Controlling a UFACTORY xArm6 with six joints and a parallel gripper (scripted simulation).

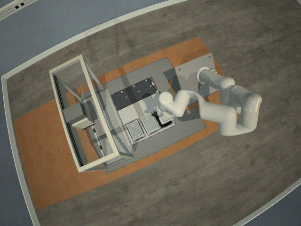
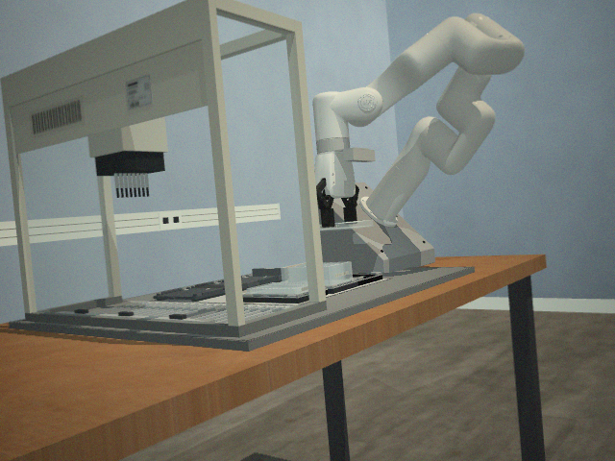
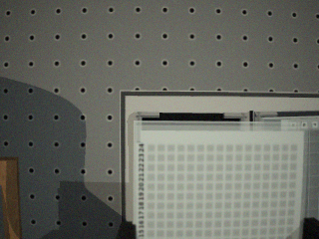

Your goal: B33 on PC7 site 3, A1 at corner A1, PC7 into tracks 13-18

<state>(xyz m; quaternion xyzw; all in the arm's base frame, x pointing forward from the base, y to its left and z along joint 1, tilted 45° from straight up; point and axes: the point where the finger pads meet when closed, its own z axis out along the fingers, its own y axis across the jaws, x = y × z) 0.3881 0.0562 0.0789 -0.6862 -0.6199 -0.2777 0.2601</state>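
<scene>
Now: the plate carrier PC7 27 cm to the right of my hand, 12 cm below it and 10 cm ahead of it. The rest, counted from my hand: 384-well plate B33: 1 cm below; then deep-well block B83: 11 cm below, 11 cm ahead, 1 cm to the right; then nest S1: 13 cm below.
</scene>
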